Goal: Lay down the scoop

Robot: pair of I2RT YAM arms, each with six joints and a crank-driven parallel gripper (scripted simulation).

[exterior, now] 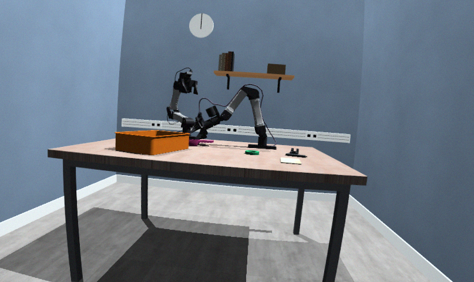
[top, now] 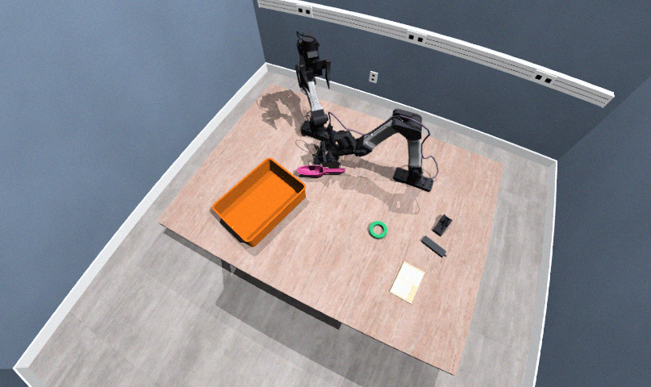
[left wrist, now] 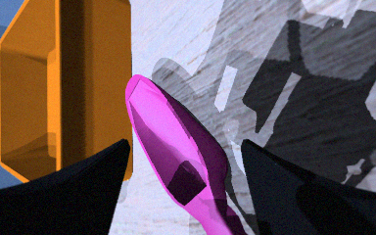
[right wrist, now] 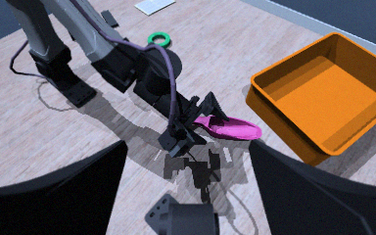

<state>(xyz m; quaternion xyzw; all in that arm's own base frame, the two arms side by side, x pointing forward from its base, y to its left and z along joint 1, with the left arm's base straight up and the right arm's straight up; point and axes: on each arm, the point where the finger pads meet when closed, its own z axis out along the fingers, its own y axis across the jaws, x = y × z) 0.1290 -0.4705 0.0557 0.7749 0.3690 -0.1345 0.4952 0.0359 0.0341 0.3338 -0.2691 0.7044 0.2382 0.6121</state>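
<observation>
Right now the magenta scoop is 40 mm below my left hand, 30 mm to the left of it and 20 mm ahead of it. Also, from my left hand: green ring: 420 mm to the left, 140 mm ahead, 60 mm below; then pale card: 640 mm to the left, 290 mm ahead, 60 mm below; then black stand: 670 mm to the left, 50 mm below, 40 mm behind.
</observation>
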